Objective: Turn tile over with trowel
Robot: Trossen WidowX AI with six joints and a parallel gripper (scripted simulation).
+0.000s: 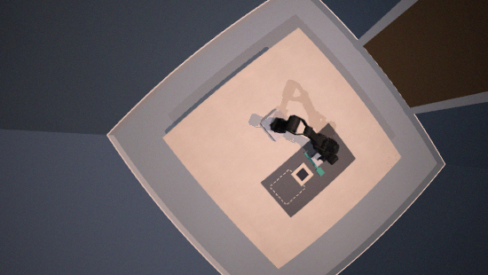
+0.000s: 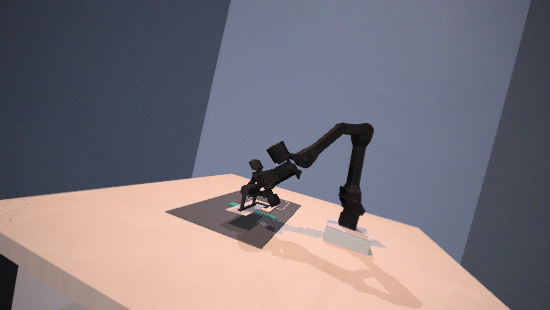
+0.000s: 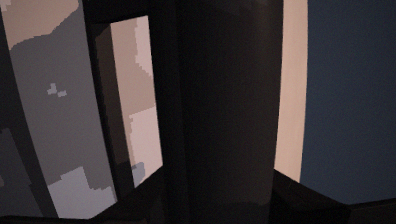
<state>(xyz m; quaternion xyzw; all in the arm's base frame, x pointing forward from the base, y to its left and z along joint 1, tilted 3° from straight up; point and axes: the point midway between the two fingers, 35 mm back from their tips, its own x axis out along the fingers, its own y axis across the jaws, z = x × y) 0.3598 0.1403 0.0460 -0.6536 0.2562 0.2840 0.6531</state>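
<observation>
The trowel is 1 cm ahead of my gripper tip, 8 cm to the right of it and 8 cm below it. Also, from my gripper tip: mat 2 cm ahead, 12 cm to the right, 11 cm below; then cream tile 19 cm to the right, 8 cm below.
</observation>
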